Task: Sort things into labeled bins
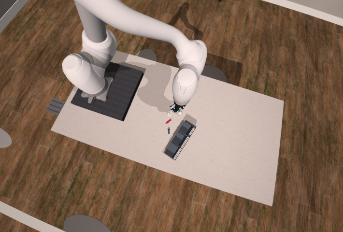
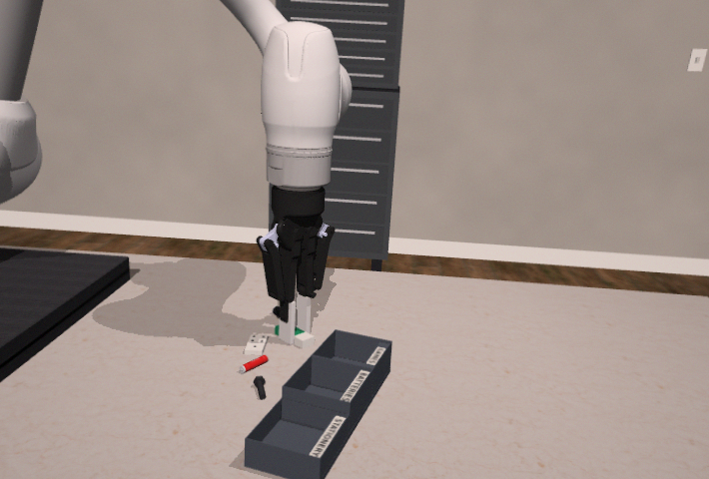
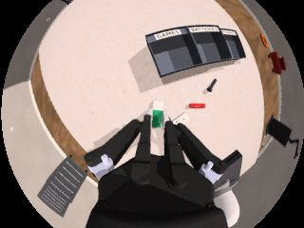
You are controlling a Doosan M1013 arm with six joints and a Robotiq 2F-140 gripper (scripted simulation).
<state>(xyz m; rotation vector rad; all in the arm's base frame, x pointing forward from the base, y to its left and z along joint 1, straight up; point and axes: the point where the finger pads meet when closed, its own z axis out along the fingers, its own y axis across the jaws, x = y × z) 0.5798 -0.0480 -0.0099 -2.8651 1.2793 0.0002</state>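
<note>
Right now the white domino is 5 cm behind my hand, 3 cm below it and 2 cm to the right of it. Round my hand: red cylinder 9 cm to the right, 5 cm behind, 3 cm below; then white eraser 3 cm below; then black battery 7 cm to the left, 3 cm below, 2 cm behind.
</note>
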